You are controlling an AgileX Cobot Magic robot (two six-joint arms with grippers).
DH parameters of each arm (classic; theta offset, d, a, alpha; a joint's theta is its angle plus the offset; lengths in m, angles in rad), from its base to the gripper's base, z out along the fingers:
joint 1: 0 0.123 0 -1.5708
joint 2: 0.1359 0 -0.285 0
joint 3: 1.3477 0 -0.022 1.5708
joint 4: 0 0.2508 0 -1.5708
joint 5: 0 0 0.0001 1.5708
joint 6: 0 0.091 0 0
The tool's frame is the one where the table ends.
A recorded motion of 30 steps. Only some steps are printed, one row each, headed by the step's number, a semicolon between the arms.
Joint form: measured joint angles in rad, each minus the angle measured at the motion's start. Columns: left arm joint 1, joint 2, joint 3, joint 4, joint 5, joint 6; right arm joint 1, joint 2, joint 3, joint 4, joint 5, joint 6.
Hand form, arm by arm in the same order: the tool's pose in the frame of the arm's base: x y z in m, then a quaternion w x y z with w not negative. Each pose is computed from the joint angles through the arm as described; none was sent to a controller.
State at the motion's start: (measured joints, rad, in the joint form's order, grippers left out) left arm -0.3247 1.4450 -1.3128 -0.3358 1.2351 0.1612; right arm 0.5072 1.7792 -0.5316 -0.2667 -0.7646 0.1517
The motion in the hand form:
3: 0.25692 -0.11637 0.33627 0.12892 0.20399 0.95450 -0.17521; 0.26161 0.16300 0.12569 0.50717 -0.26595 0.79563 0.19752
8: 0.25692 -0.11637 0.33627 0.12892 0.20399 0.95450 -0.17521; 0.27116 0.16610 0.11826 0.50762 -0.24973 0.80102 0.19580
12: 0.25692 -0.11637 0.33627 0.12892 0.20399 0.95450 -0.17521; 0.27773 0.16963 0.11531 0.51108 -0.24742 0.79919 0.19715
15: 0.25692 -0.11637 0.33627 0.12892 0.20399 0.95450 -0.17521; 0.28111 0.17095 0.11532 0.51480 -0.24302 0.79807 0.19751
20: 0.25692 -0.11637 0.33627 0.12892 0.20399 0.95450 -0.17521; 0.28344 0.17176 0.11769 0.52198 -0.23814 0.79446 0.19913
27: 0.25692 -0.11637 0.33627 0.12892 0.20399 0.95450 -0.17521; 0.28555 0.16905 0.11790 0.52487 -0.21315 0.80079 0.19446
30: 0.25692 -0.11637 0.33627 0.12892 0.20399 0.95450 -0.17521; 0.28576 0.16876 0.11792 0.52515 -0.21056 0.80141 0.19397
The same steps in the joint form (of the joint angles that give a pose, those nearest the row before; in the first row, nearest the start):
3: 0.0000 0.0000 0.0000 0.0000 0.0000 0.0000; 0.0000 0.0508 -0.0341 0.0196 -0.0016 0.0000
8: 0.0000 0.0000 0.0000 0.0000 0.0000 0.0000; 0.0000 0.1000 -0.0687 0.0538 -0.0133 0.0000
12: 0.0000 0.0000 0.0000 0.0000 0.0000 0.0000; 0.0000 0.1285 -0.0965 0.0575 -0.0227 0.0000
15: 0.0000 0.0000 0.0000 0.0000 0.0000 0.0000; 0.0000 0.1375 -0.1096 0.0660 -0.0268 0.0000
20: 0.0000 0.0000 0.0000 0.0000 0.0000 0.0000; 0.0000 0.1375 -0.1174 0.0745 -0.0362 0.0000
27: 0.0000 0.0000 0.0000 0.0000 0.0000 0.0000; 0.0000 0.1375 -0.1174 0.1273 -0.0362 0.0000
30: 0.0000 0.0000 0.0000 0.0000 0.0000 0.0000; 0.0000 0.1375 -0.1174 0.1327 -0.0362 0.0000

